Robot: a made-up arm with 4 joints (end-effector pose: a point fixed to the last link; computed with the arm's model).
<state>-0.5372 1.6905 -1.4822 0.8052</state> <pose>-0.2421 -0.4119 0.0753 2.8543 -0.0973 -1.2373</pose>
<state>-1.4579 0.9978 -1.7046 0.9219</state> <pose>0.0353 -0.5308 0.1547 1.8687 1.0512 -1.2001</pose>
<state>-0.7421 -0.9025 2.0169 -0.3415</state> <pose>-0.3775 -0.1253 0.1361 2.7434 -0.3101 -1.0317</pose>
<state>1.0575 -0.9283 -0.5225 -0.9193</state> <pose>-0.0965 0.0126 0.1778 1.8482 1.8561 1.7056</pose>
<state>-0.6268 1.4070 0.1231 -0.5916</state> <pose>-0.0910 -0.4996 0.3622 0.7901 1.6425 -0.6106</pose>
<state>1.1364 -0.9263 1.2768 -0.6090</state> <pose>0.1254 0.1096 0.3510 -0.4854 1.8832 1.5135</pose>
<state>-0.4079 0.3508 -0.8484 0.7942</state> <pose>-0.1905 -0.4563 0.1250 1.0832 1.6426 -1.9066</pose>
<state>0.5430 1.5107 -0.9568 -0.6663</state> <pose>-0.3667 -0.0948 0.2281 2.2523 -0.0273 -1.0932</pose>
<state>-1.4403 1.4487 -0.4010 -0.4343</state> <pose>0.0736 -0.4946 0.4311 0.5171 1.2075 -0.2135</pose>
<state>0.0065 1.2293 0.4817 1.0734</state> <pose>-0.2069 -0.5201 0.2647 0.3840 1.2385 -2.5769</pose>
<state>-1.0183 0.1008 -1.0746 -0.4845</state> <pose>-0.0334 -0.4602 0.2100 0.7015 2.0795 -0.1959</pose>
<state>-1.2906 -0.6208 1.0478 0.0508</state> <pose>-0.1143 -0.1982 0.0422 -2.6751 1.1189 0.2064</pose>
